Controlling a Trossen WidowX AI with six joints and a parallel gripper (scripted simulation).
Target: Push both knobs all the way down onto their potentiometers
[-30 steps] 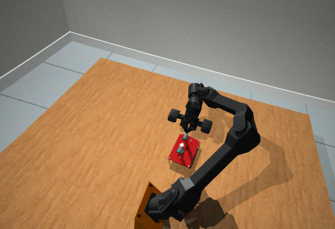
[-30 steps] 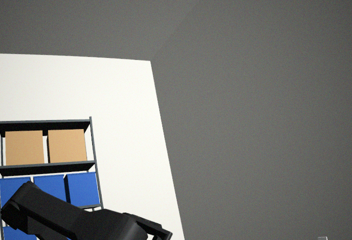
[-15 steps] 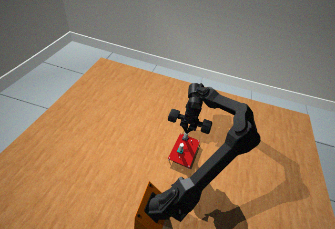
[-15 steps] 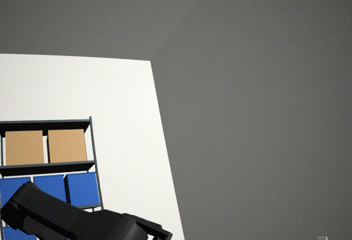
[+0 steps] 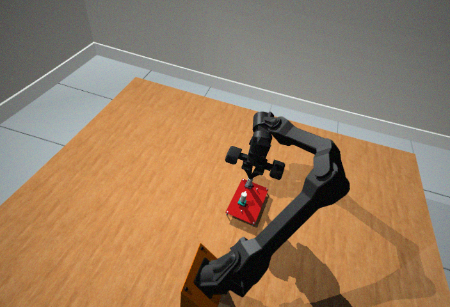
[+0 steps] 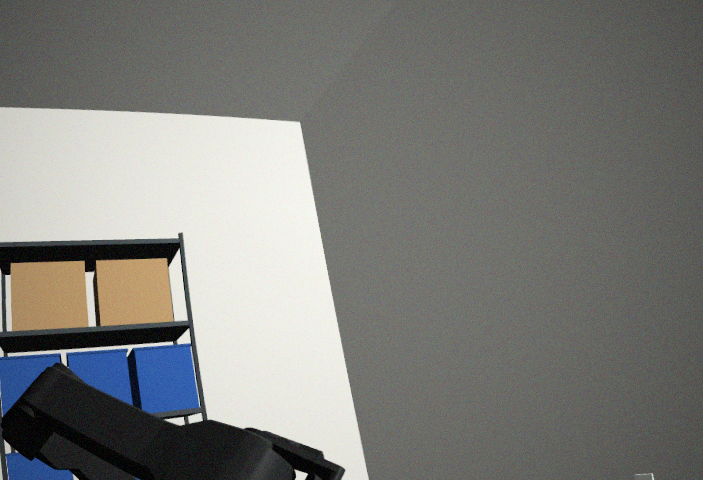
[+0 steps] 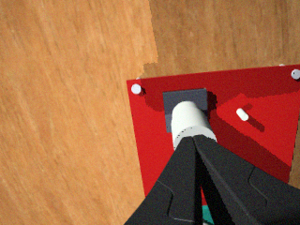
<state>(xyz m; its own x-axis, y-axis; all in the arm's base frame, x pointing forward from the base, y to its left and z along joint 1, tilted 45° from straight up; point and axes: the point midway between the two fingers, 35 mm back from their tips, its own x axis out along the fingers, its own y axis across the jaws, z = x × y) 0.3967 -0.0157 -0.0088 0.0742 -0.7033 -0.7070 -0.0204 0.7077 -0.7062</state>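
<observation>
My gripper tip is now 20 mm above the knob. The rest, counted from my gripper tip: teal potentiometer: 80 mm behind, 10 mm below.
</observation>
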